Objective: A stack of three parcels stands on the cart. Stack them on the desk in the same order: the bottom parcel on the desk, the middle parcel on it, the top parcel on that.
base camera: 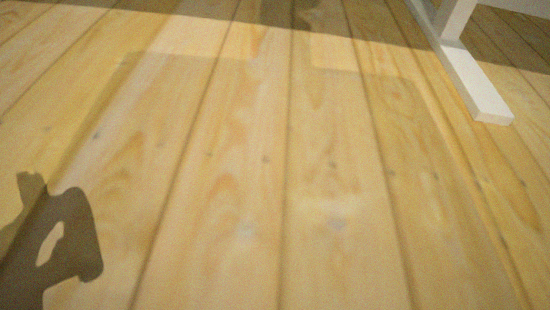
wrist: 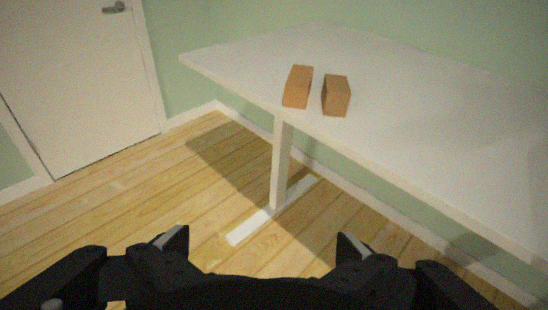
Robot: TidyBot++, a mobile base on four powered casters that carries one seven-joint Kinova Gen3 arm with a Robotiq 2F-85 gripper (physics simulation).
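Frame: origin at the arm's base, x ahead, y left, z up, level; centimetres.
Seen in the pictures: gripper, fingertip midpoint: (wrist: 263, 245).
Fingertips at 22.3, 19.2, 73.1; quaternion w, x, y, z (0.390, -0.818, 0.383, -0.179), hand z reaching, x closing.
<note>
Pixels of each thing's top centre, then the offset from my fingertips to it, as dx, dy, dz. "*": a spot on its surface instead. Level surfaces: height alone.
- white desk, its level: dz -17.7
- left parcel, middle of its top: (wrist: 300, 75) +44.4, +28.4, -12.5
- right parcel, middle of its top: (wrist: 337, 83) +45.9, +19.4, -11.7
- desk's white leg, surface spot: (wrist: 280, 165) * +73.1, +52.8, -75.7
- plank floor, its level: dz -112.7
Two brown parcels stand side by side on the white desk (wrist: 400, 115) in the wrist view, near its front edge and towards its left end. The left parcel (wrist: 298, 86) is more orange; the right parcel (wrist: 336, 95) is a duller brown. A narrow gap separates them, and neither lies on the other. My gripper (wrist: 263, 245) is open, with nothing between its fingers. It is out in front of the desk, apart from both parcels. The third parcel and the cart do not show in either view.
The desk's white leg (wrist: 280, 165) and foot (wrist: 247, 227) (base camera: 477, 85) stand on the plank floor (base camera: 240, 175) (wrist: 125, 200). In the base camera view the foot is at the upper right. A white door (wrist: 75, 75) and green walls lie beyond. Shadows fall across the floor.
</note>
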